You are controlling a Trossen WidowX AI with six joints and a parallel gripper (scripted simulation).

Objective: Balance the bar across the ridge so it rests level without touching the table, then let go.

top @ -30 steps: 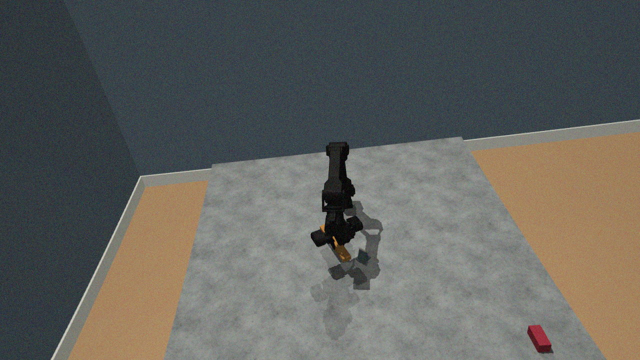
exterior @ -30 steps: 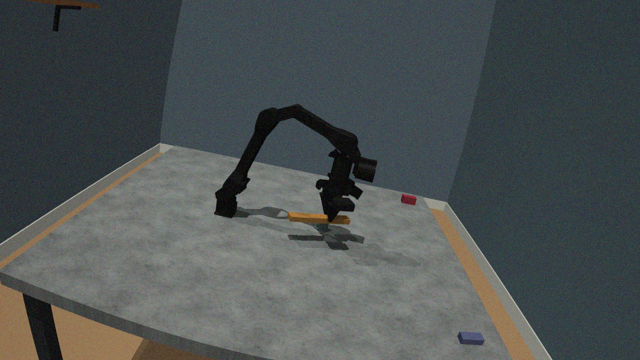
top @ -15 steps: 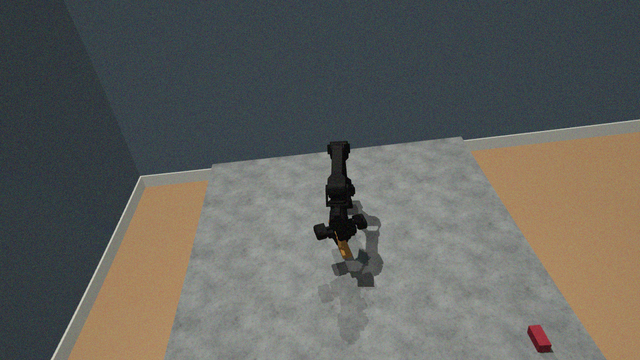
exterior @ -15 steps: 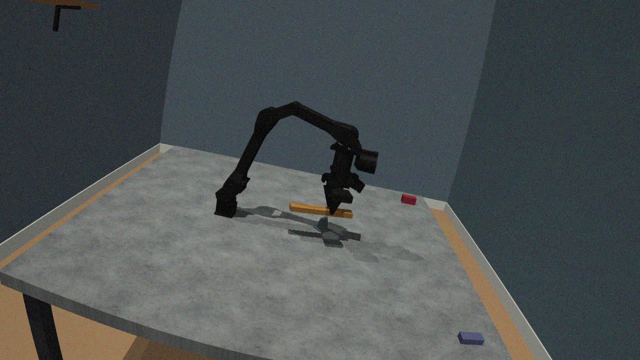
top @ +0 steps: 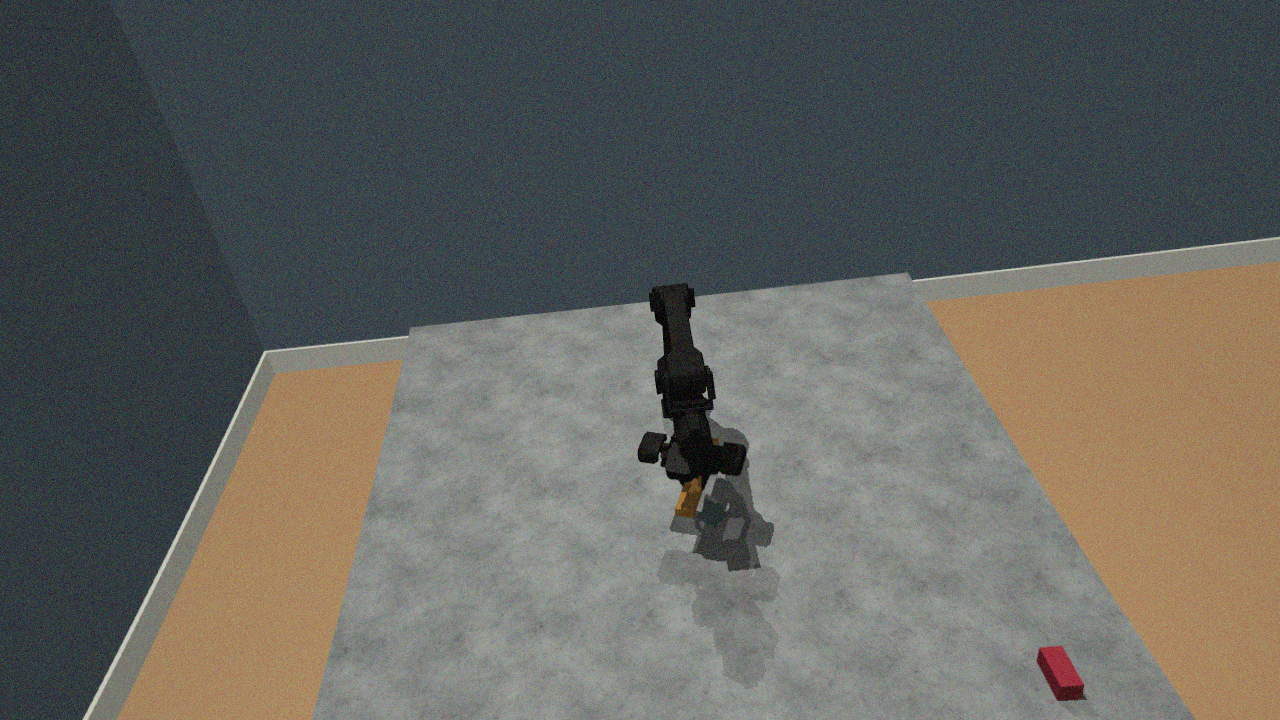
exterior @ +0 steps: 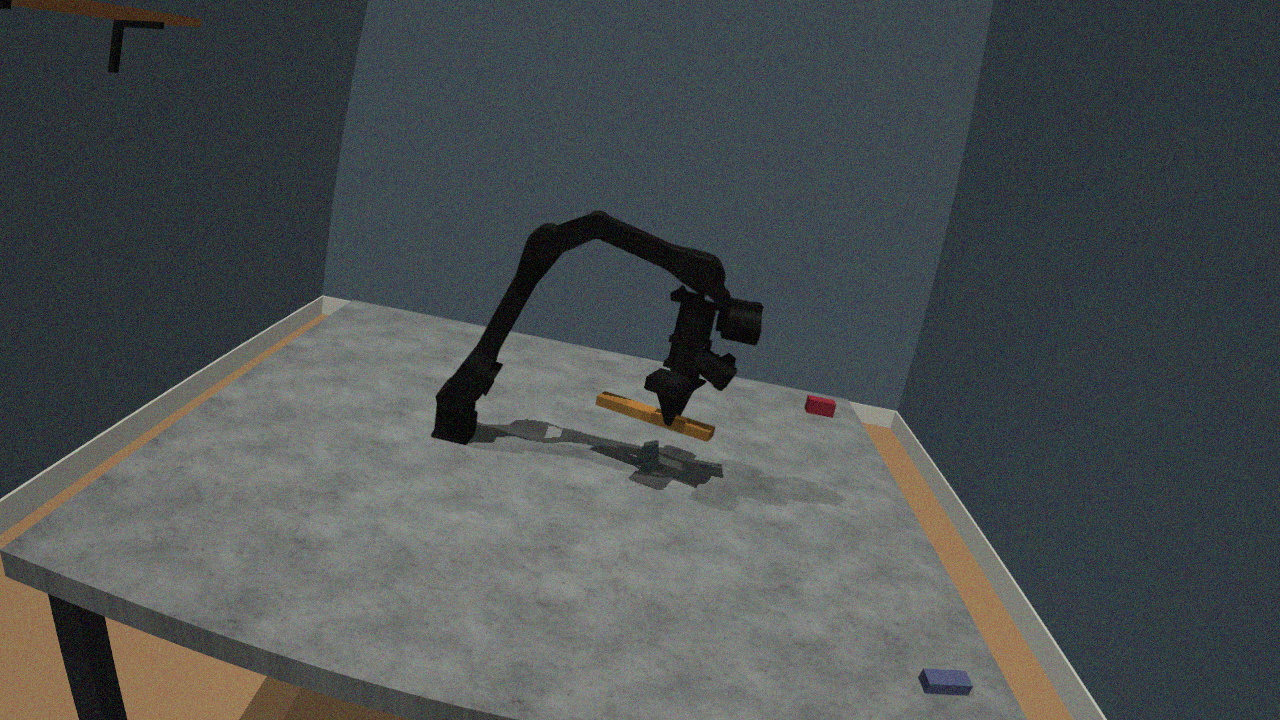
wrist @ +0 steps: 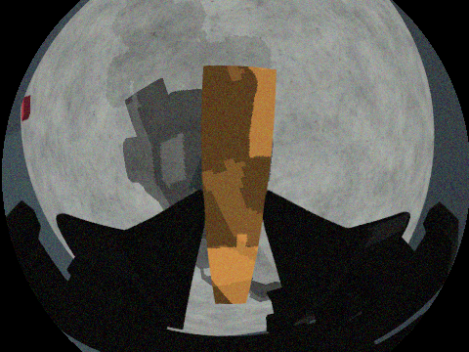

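Now: gripper tip 3 cm past the orange bar and 1 cm to the right of it. From my gripper tip the other things lie so: red block 38 cm ahead, 50 cm to the left, 9 cm below; blue-grey block 38 cm ahead, 50 cm to the right, 9 cm below.
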